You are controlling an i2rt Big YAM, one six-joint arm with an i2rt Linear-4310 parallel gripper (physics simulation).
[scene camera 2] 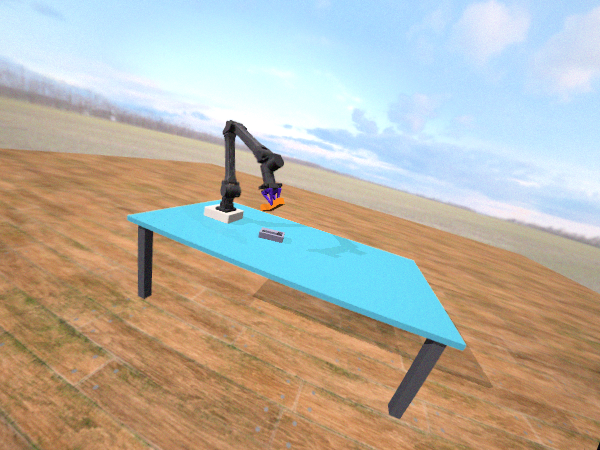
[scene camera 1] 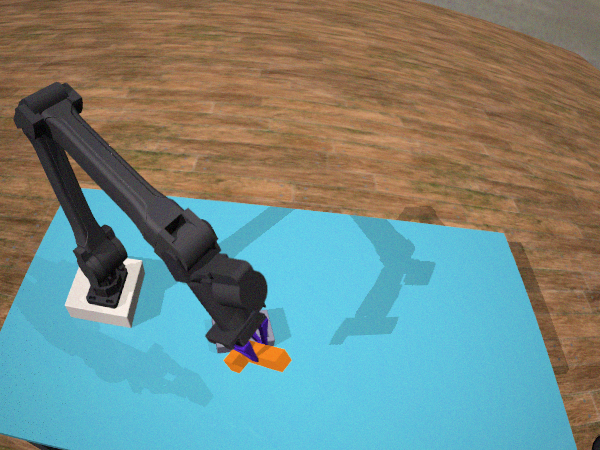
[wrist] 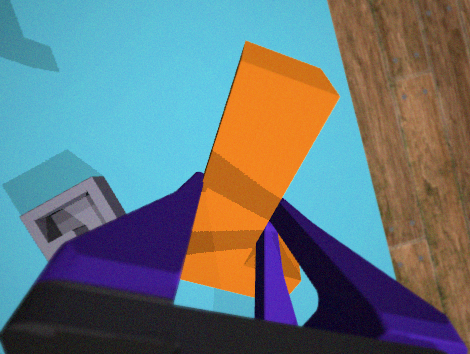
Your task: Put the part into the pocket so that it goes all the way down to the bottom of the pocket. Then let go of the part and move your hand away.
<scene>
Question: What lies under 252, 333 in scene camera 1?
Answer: My gripper.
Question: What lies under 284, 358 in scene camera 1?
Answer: An orange L-shaped block.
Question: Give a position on an orange L-shaped block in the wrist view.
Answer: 277, 105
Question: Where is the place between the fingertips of my gripper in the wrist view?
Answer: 232, 192
</scene>
